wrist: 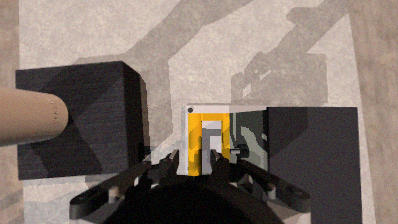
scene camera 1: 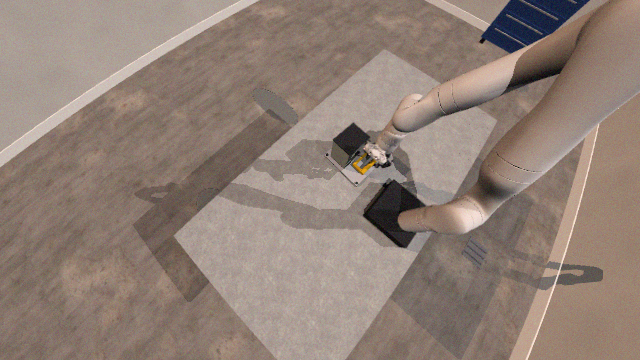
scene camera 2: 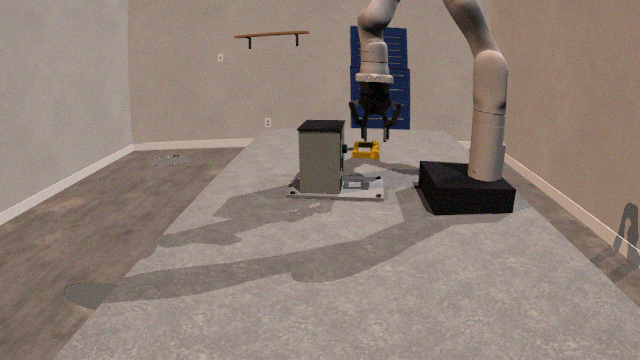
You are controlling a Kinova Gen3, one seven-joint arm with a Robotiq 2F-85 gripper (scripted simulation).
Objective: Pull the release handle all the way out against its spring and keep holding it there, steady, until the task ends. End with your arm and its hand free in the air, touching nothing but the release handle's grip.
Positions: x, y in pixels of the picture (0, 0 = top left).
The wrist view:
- my gripper: 194, 156
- pale base plate: 211, 130
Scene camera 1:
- grey housing box: 349, 143
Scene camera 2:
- my gripper: 375, 141
